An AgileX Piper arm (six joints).
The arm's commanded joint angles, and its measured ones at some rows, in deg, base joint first. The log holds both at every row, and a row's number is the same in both.
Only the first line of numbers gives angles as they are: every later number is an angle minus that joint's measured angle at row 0.
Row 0, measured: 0.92, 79.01, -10.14, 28.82, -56.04, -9.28
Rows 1 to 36, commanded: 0.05, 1.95, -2.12, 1.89, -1.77, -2.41; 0.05, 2.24, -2.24, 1.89, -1.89, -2.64; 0.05, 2.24, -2.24, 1.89, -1.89, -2.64; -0.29, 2.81, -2.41, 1.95, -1.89, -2.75; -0.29, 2.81, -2.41, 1.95, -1.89, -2.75; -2.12, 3.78, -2.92, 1.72, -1.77, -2.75; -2.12, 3.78, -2.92, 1.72, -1.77, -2.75; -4.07, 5.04, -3.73, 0.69, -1.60, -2.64; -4.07, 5.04, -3.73, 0.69, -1.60, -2.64; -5.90, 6.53, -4.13, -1.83, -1.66, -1.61; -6.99, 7.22, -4.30, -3.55, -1.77, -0.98; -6.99, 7.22, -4.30, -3.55, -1.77, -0.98; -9.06, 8.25, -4.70, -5.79, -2.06, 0.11; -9.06, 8.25, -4.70, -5.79, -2.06, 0.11; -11.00, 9.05, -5.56, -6.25, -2.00, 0.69; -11.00, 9.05, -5.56, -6.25, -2.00, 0.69; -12.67, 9.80, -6.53, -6.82, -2.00, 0.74; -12.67, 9.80, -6.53, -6.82, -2.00, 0.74; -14.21, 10.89, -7.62, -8.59, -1.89, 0.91; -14.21, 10.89, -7.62, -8.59, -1.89, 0.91; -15.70, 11.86, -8.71, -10.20, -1.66, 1.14; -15.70, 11.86, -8.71, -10.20, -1.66, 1.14; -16.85, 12.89, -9.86, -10.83, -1.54, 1.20; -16.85, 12.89, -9.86, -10.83, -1.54, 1.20; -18.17, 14.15, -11.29, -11.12, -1.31, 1.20; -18.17, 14.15, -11.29, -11.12, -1.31, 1.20; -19.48, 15.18, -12.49, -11.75, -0.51, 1.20; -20.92, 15.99, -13.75, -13.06, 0.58, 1.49; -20.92, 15.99, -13.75, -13.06, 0.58, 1.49; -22.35, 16.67, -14.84, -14.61, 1.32, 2.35; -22.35, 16.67, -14.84, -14.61, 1.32, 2.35; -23.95, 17.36, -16.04, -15.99, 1.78, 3.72; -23.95, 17.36, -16.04, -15.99, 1.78, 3.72; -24.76, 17.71, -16.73, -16.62, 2.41, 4.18; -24.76, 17.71, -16.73, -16.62, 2.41, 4.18; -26.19, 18.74, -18.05, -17.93, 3.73, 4.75
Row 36, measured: -24.18, 17.88, -16.10, -15.58, 2.18, 3.61
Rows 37 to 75, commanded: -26.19, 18.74, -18.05, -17.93, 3.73, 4.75; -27.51, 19.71, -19.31, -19.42, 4.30, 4.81; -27.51, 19.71, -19.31, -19.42, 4.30, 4.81; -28.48, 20.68, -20.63, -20.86, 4.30, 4.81; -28.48, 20.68, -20.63, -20.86, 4.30, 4.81; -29.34, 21.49, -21.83, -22.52, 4.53, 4.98; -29.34, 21.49, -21.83, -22.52, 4.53, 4.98; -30.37, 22.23, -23.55, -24.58, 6.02, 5.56; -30.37, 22.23, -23.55, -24.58, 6.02, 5.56; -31.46, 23.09, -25.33, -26.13, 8.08, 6.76; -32.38, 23.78, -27.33, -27.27, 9.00, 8.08; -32.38, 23.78, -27.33, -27.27, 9.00, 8.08; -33.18, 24.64, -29.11, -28.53, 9.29, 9.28; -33.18, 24.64, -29.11, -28.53, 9.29, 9.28; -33.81, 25.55, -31.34, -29.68, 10.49, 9.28; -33.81, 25.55, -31.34, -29.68, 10.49, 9.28; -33.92, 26.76, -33.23, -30.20, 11.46, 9.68; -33.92, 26.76, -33.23, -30.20, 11.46, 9.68; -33.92, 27.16, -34.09, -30.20, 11.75, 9.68; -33.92, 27.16, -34.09, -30.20, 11.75, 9.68; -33.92, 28.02, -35.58, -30.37, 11.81, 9.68; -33.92, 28.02, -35.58, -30.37, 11.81, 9.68; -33.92, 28.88, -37.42, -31.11, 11.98, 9.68; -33.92, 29.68, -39.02, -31.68, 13.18, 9.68; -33.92, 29.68, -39.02, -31.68, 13.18, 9.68; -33.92, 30.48, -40.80, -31.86, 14.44, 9.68; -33.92, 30.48, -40.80, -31.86, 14.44, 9.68; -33.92, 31.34, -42.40, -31.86, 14.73, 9.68; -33.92, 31.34, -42.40, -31.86, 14.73, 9.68; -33.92, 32.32, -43.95, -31.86, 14.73, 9.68; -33.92, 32.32, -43.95, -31.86, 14.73, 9.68; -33.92, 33.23, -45.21, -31.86, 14.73, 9.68; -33.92, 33.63, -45.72, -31.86, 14.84, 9.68; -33.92, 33.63, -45.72, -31.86, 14.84, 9.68; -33.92, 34.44, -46.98, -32.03, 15.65, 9.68; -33.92, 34.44, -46.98, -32.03, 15.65, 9.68; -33.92, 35.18, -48.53, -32.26, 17.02, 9.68; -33.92, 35.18, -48.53, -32.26, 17.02, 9.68; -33.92, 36.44, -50.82, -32.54, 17.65, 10.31
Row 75, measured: -35.01, 35.47, -47.56, -27.67, 19.83, 9.85
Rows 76 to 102, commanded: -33.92, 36.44, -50.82, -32.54, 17.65, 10.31; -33.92, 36.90, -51.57, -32.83, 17.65, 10.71; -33.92, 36.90, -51.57, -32.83, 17.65, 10.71; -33.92, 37.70, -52.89, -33.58, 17.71, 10.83; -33.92, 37.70, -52.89, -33.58, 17.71, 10.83; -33.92, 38.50, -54.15, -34.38, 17.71, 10.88; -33.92, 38.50, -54.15, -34.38, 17.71, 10.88; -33.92, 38.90, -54.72, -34.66, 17.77, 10.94; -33.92, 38.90, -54.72, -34.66, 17.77, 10.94; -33.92, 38.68, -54.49, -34.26, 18.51, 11.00; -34.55, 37.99, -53.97, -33.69, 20.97, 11.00; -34.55, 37.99, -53.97, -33.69, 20.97, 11.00; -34.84, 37.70, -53.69, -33.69, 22.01, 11.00; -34.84, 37.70, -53.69, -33.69, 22.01, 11.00; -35.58, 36.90, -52.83, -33.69, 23.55, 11.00; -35.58, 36.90, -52.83, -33.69, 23.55, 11.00; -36.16, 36.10, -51.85, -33.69, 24.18, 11.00; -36.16, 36.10, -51.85, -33.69, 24.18, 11.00; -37.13, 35.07, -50.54, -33.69, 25.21, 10.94; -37.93, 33.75, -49.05, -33.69, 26.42, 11.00; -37.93, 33.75, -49.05, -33.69, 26.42, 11.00; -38.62, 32.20, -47.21, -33.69, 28.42, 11.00; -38.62, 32.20, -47.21, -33.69, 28.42, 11.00; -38.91, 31.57, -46.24, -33.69, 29.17, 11.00; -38.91, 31.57, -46.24, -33.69, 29.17, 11.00; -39.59, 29.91, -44.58, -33.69, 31.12, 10.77; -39.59, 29.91, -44.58, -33.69, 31.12, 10.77
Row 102, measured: -38.45, 32.37, -46.35, -33.35, 28.77, 11.29
